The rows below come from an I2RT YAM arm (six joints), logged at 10 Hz.
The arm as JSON. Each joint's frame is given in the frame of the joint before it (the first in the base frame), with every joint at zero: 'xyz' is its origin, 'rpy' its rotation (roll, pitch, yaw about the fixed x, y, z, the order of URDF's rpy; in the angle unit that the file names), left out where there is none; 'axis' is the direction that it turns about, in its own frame. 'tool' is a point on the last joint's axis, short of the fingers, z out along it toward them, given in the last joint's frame.
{
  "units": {
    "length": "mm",
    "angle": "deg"
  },
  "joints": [
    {
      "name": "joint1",
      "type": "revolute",
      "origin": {
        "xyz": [
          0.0,
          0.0,
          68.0
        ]
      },
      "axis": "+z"
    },
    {
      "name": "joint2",
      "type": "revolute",
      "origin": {
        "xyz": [
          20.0,
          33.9,
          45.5
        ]
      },
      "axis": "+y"
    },
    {
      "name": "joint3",
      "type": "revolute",
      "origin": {
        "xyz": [
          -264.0,
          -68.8,
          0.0
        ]
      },
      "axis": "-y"
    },
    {
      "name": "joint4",
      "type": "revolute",
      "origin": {
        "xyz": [
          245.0,
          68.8,
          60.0
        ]
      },
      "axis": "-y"
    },
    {
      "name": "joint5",
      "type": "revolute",
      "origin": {
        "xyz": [
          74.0,
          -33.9,
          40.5
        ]
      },
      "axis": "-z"
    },
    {
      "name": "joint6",
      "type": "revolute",
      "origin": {
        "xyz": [
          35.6,
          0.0,
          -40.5
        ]
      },
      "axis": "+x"
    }
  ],
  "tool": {
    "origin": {
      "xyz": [
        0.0,
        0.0,
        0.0
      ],
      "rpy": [
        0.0,
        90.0,
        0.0
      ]
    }
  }
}
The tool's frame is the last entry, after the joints.
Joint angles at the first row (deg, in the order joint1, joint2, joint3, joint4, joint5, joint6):
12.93, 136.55, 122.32, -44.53, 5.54, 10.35
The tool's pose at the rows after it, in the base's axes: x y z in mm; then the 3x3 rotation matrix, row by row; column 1 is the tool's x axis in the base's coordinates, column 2 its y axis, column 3 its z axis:
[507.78, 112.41, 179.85], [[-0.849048, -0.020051, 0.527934], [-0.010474, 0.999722, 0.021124], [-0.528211, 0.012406, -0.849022]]
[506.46, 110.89, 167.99], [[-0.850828, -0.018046, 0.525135], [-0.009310, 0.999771, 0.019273], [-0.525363, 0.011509, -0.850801]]
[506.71, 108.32, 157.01], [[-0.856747, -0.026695, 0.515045], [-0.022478, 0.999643, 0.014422], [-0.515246, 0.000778, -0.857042]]
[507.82, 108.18, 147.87], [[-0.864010, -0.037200, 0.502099], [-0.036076, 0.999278, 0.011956], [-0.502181, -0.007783, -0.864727]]
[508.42, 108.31, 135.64], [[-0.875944, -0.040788, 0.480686], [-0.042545, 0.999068, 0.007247], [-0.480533, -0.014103, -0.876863]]
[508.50, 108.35, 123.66], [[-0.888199, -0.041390, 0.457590], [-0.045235, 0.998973, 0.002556], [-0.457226, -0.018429, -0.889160]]
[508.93, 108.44, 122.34], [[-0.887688, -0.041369, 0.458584], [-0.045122, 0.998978, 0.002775], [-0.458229, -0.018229, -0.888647]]
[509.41, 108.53, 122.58], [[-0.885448, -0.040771, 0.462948], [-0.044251, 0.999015, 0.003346], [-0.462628, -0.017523, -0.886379]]
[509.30, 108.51, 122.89], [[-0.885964, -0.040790, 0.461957], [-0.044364, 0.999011, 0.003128], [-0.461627, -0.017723, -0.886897]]
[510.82, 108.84, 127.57], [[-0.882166, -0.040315, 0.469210], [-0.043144, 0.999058, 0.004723], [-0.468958, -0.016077, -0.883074]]
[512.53, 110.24, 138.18], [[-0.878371, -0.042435, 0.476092], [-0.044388, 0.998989, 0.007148], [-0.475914, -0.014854, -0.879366]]
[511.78, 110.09, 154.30], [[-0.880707, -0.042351, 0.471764], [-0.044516, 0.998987, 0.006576], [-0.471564, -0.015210, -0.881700]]
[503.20, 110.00, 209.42], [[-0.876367, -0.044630, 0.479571], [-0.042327, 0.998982, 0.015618], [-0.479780, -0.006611, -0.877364]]
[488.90, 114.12, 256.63], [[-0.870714, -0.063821, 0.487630], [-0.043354, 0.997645, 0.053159], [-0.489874, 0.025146, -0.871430]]
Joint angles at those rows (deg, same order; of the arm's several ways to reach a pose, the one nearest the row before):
12.86, 136.55, 117.82, -39.81, 5.56, 10.35
12.73, 136.55, 115.15, -37.34, 5.56, 10.33
12.45, 137.21, 113.95, -36.18, 5.56, 9.41
12.40, 138.28, 113.95, -35.99, 5.52, 8.69
12.40, 139.68, 113.95, -36.03, 5.52, 8.47
12.40, 141.03, 113.95, -36.21, 5.50, 8.47
12.40, 141.21, 113.95, -35.97, 5.50, 8.47
12.40, 141.21, 113.95, -35.68, 5.52, 8.49
12.40, 141.18, 113.99, -35.81, 5.52, 8.49
12.40, 141.12, 114.87, -36.27, 5.52, 8.51
12.51, 140.88, 116.79, -37.98, 5.52, 8.49
12.51, 140.07, 119.09, -41.36, 5.50, 8.51
12.69, 136.42, 125.01, -50.35, 5.17, 8.73
13.39, 133.18, 129.99, -57.62, 3.51, 9.19

